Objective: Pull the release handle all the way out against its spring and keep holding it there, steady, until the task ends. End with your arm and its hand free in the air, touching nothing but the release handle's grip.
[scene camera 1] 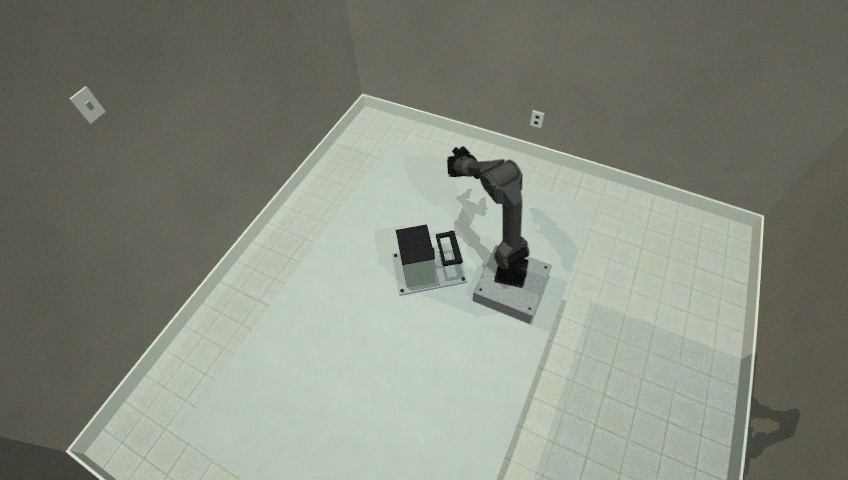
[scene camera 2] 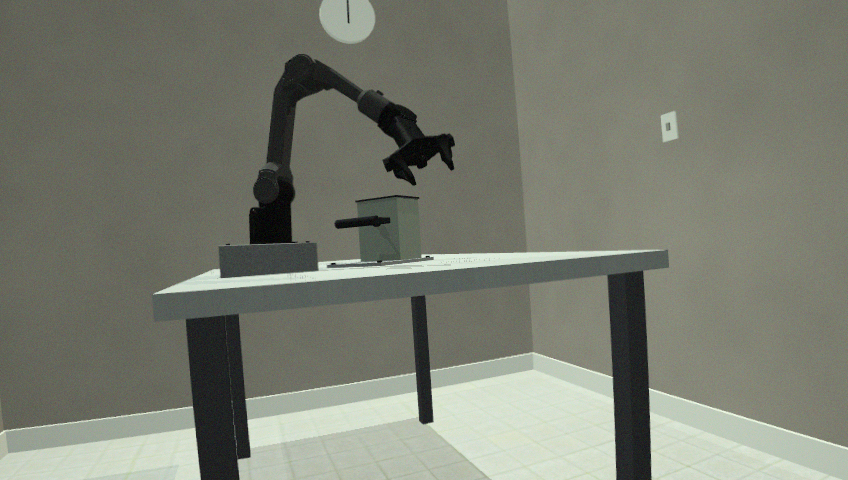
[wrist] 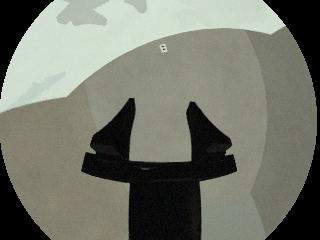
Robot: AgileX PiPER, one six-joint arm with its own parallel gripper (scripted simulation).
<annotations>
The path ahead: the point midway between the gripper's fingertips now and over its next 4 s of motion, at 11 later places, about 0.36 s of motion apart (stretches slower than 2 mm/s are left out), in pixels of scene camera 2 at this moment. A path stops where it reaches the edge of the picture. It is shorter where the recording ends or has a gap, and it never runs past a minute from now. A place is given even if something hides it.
My gripper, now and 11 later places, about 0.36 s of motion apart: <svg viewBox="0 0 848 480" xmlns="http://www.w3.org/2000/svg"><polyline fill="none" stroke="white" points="432,173 413,179 384,189 360,193 355,193 355,196 355,201 355,206 355,211 356,213 356,214 356,216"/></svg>
</annotations>
